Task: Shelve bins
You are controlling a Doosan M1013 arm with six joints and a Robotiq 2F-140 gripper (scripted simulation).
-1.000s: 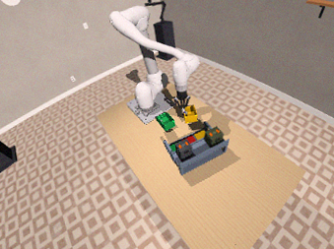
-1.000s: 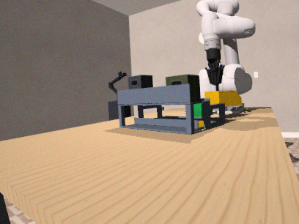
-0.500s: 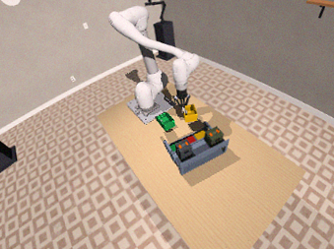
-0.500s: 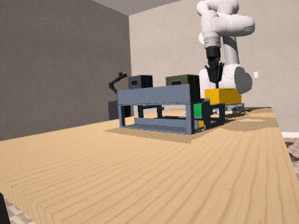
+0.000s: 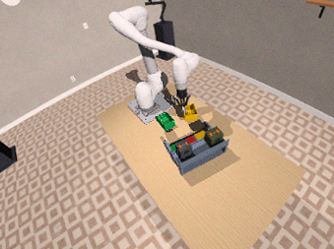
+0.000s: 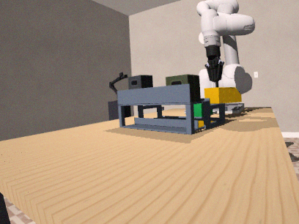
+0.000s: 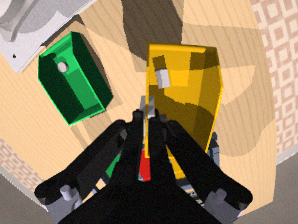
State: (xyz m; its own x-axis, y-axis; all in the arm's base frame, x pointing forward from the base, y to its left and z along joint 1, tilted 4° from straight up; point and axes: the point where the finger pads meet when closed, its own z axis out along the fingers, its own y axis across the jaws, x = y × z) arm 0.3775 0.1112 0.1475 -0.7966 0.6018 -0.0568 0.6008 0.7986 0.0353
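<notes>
The yellow bin is 3 cm ahead of my hand, 4 cm to the left of it and 4 cm below it. Also, from my hand: dark box: 28 cm ahead, 29 cm to the right, 1 cm above; green bin: 12 cm behind, 12 cm to the right, 12 cm below.
</notes>
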